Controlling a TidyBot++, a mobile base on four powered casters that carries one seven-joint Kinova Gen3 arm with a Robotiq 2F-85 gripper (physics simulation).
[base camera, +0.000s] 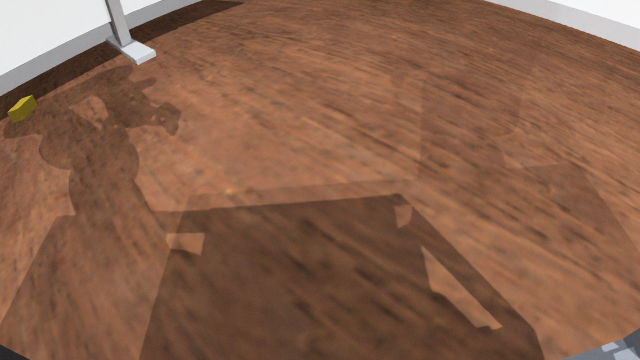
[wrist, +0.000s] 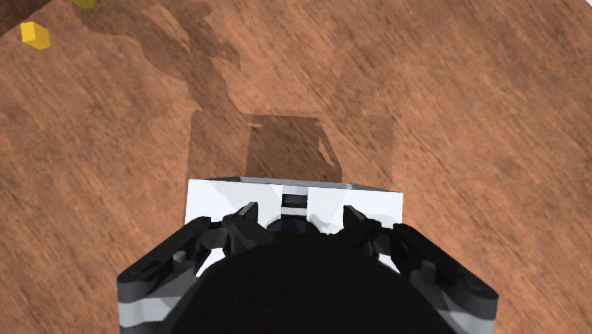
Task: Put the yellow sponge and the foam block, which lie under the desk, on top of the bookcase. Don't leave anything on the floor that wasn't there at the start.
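Frame: origin at the arm's base, x down, y left, z ahead, level; metres.
Seen in the pictures: gripper, fingertip midpoint: (wrist: 300, 212).
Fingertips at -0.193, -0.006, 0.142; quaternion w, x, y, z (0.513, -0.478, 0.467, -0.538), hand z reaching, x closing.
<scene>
A point is followed by its place in that frame, as x, y, z.
A small dark-yellow block (base camera: 22, 108) {0.363, 1.065, 0.955} (wrist: 83, 3) {0.375, 1.085, 0.935} lies on the floor at the far left of the base view, by the edge of a dark shadow; part of it shows at the top edge of the wrist view. A brighter yellow block (wrist: 35, 35) {0.354, 1.263, 0.745} lies on the floor at the upper left of the wrist view. I cannot tell which is the sponge and which is the foam block. My gripper (wrist: 300, 212) {-0.192, -0.006, 0.142} is open and empty, high above the white robot base (wrist: 230, 200) {0.014, 0.149, 0.108}, well away from both blocks. The bookcase does not show in either view.
A grey upright leg (base camera: 119, 25) {0.278, 0.815, 1.405} with a flat light foot (base camera: 140, 52) stands near the wall at the upper left, probably part of the desk. A wall with a grey baseboard (base camera: 65, 53) {0.361, 1.306, 1.573} runs behind it. Another baseboard (base camera: 565, 21) {0.379, -1.141, 1.402} runs along the upper right.
</scene>
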